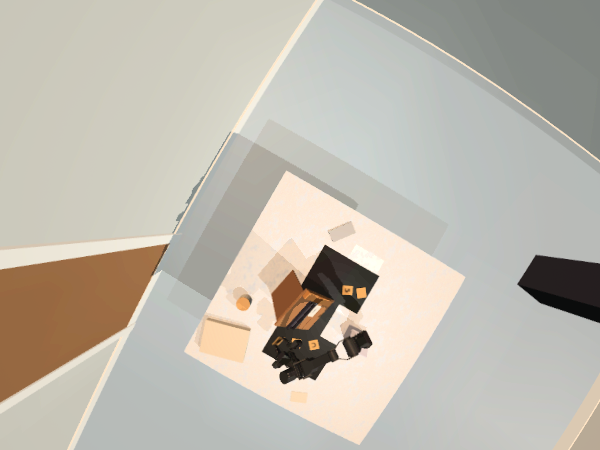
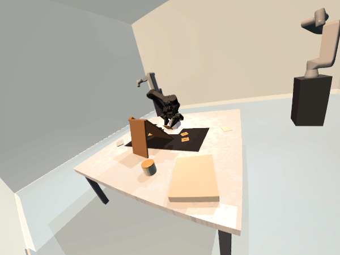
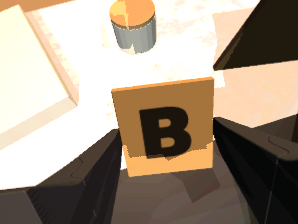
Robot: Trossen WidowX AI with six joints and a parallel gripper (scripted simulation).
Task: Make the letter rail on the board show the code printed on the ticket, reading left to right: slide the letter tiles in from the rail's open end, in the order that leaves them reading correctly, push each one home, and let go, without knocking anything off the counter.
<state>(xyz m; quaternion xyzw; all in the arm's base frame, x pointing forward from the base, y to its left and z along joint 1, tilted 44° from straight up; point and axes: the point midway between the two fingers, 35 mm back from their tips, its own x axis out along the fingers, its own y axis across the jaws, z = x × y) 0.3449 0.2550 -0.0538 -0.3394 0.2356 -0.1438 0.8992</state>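
Now: gripper tip 220 mm to the left of the white ticket, 80 mm past it and 80 mm above it. Also, from my gripper tip: black mat (200 mm to the right, 180 mm below, 180 mm behind); then letter tile (right at my gripper tip); then grey block (680 mm to the right, 180 mm below, 40 mm ahead).
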